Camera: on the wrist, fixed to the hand. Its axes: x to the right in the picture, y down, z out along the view.
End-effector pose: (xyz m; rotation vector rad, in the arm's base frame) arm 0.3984 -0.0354 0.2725 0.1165 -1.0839 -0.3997
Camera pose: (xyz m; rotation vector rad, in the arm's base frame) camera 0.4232 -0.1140 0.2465 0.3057 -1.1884 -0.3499
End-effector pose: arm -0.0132 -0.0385 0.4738 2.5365 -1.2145 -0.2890
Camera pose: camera 0.0637 -0.0007 0.4853 2.7491 -1.2547 -0.2873
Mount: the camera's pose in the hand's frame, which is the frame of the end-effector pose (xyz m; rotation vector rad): 0.0175 -0.0735 -0.0419 0.1928 -0.0693 -0.0549
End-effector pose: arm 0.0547 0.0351 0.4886 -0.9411 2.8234 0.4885
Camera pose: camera 0.0843 -0.0444 0.5048 -0.9408 2.7148 0.2323
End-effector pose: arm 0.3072 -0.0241 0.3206 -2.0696 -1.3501 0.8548
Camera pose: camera 0.2997 0.0156 0.3970 -1.8633 -1.2994 0.9998
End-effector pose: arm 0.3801 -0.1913 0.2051 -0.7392 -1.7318 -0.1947
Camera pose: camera 0.3705 -0.2632 0.2520 -0.5633 -1.8088 -0.0388
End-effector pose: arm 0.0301 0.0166 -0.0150 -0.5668 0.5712 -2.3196
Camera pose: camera -0.0412 0.0645 -0.0053 -0.5745 0.2986 -2.3634
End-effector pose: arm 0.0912 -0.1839 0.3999 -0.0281 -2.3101 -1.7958
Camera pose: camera 0.0699 -0.2449 0.3425 0.0038 -2.5462 -1.6120
